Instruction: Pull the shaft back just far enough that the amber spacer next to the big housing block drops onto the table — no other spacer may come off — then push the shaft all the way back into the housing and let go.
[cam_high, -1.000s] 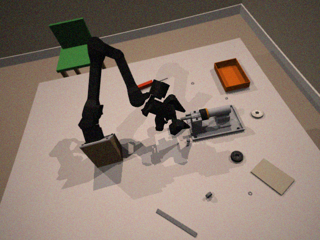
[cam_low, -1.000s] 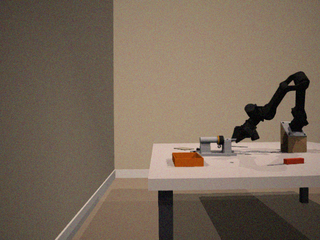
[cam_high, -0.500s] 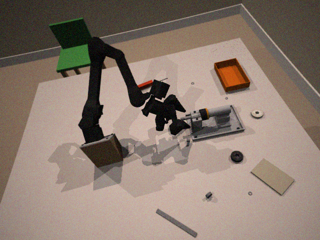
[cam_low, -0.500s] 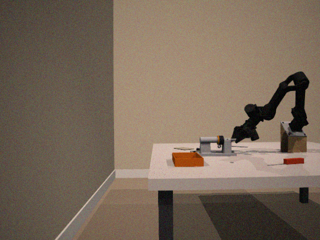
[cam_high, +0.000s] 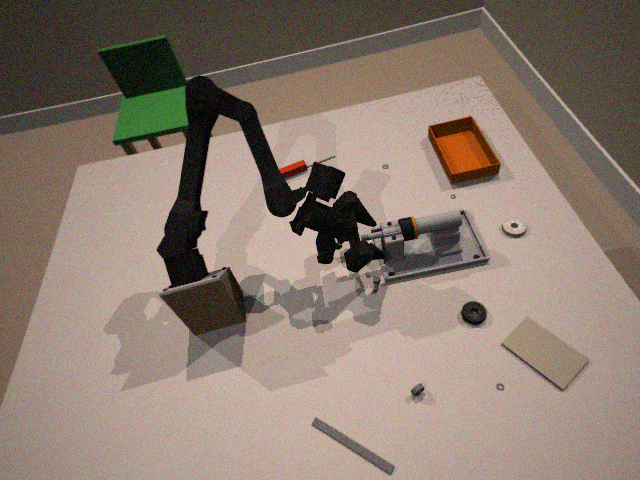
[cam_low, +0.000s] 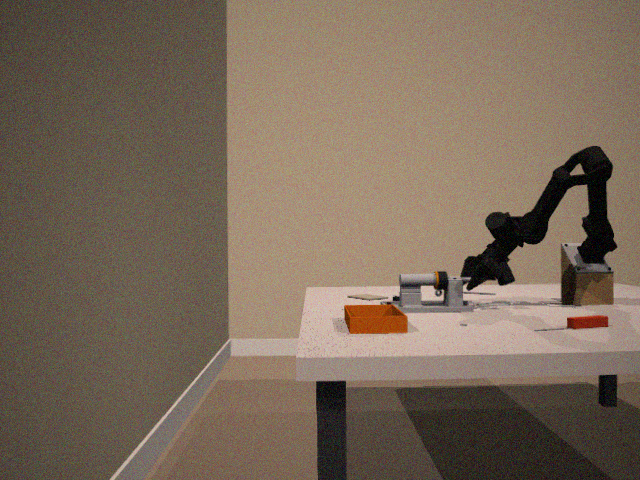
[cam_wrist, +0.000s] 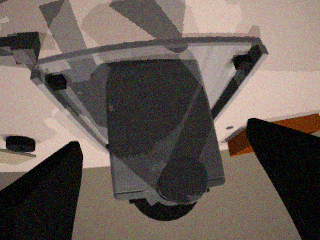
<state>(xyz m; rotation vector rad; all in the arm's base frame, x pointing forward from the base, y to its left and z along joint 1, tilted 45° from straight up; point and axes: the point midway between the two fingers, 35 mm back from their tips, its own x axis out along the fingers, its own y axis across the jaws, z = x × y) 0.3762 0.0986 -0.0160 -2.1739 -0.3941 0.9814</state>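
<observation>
The shaft lies 40 mm ahead of my gripper tip and 20 mm above it. Also, from my gripper tip: bolt: 80 mm to the right, 50 mm below, 30 mm behind; then amber spacer: 80 mm ahead, 20 mm above; then black spacer: 50 mm ahead, 20 mm above.
</observation>
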